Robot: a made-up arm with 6 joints.
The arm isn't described. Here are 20 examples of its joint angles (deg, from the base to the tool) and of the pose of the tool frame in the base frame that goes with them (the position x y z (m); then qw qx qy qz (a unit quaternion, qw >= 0)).
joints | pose
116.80 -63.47 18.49 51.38 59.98 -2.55 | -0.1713 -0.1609 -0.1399 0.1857 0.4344 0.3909 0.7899
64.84 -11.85 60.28 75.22 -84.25 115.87 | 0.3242 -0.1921 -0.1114 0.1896 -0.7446 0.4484 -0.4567
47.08 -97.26 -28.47 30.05 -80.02 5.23 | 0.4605 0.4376 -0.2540 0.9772 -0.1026 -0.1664 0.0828
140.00 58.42 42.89 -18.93 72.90 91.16 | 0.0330 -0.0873 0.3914 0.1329 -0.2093 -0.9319 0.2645
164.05 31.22 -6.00 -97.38 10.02 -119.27 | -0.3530 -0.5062 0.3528 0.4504 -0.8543 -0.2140 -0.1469
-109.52 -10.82 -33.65 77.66 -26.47 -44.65 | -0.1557 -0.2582 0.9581 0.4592 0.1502 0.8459 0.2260
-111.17 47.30 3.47 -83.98 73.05 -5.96 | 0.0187 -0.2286 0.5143 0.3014 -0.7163 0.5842 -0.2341
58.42 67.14 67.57 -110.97 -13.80 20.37 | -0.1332 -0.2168 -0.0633 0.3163 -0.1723 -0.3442 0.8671
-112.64 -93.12 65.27 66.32 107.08 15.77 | -0.4797 0.1659 0.4333 0.4677 -0.7497 0.4604 -0.0852
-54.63 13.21 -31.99 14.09 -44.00 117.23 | 0.3617 -0.2004 0.5696 0.8472 0.4691 0.2493 -0.0046
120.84 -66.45 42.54 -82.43 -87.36 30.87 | -0.1510 0.1605 -0.0093 0.1127 0.7642 -0.5131 0.3742
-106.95 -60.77 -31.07 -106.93 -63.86 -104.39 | 0.0589 0.4640 0.7206 0.2598 0.4980 -0.8224 -0.0907
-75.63 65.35 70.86 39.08 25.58 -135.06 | 0.4866 0.1696 0.2227 0.0491 -0.4755 0.8680 -0.1344
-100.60 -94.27 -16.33 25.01 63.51 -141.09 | 0.2505 0.3467 0.4566 0.1338 -0.0728 -0.0852 -0.9846
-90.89 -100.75 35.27 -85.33 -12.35 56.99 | 0.0416 0.5306 0.5201 0.9102 0.0084 -0.3354 -0.2431
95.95 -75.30 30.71 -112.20 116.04 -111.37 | 0.4122 0.6325 -0.0238 0.4842 0.5541 -0.4777 -0.4799
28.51 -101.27 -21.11 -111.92 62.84 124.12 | 0.4532 0.4777 0.3977 0.2963 -0.0822 0.6625 0.6831
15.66 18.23 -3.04 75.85 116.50 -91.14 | -0.0762 -0.2363 -0.2427 0.3799 0.6341 -0.1092 0.6645
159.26 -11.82 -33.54 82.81 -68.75 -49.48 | -0.3892 -0.5126 -0.0123 0.8766 -0.3476 0.0789 0.3232
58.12 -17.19 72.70 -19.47 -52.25 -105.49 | 0.2107 -0.4829 -0.0013 0.8049 -0.4690 -0.1097 0.3466
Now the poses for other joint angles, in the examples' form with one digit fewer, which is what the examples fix.
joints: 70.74 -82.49 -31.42 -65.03 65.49 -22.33
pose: 0.140 0.500 0.166 0.564 0.815 0.102 0.085
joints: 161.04 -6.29 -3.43 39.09 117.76 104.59
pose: -0.033 -0.256 0.397 0.021 -0.240 -0.505 -0.829
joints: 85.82 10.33 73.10 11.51 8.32 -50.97
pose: -0.260 -0.256 0.165 0.810 -0.059 0.577 0.085
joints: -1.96 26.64 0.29 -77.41 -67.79 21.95
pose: 0.424 -0.047 0.137 0.290 0.580 0.574 -0.500
